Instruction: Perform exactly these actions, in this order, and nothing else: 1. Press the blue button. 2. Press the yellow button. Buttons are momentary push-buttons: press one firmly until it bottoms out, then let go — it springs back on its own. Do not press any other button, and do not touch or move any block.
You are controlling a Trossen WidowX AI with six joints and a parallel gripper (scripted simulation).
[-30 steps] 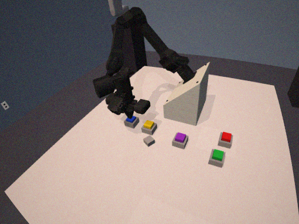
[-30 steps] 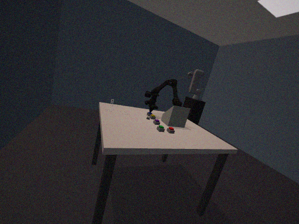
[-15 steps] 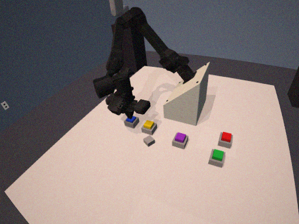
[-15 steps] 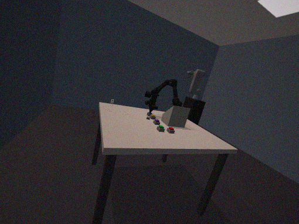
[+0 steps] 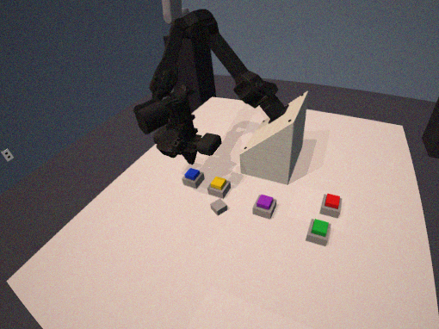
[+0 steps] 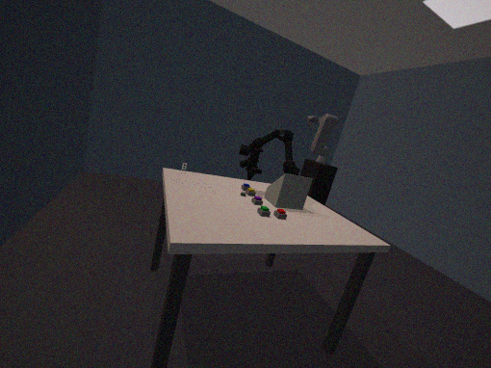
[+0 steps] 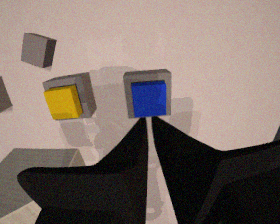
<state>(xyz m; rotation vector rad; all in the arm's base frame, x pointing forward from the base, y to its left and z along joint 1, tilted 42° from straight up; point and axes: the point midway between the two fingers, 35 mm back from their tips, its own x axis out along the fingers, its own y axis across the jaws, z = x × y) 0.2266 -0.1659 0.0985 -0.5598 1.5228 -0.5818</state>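
Now: the blue button 4 cm below my gripper tip. Also, from my gripper tip: yellow button (9 cm to the left, 4 cm below, 1 cm ahead); then purple button (23 cm to the left, 4 cm below, 3 cm ahead); then small grey block (12 cm to the left, 7 cm ahead, 6 cm below).
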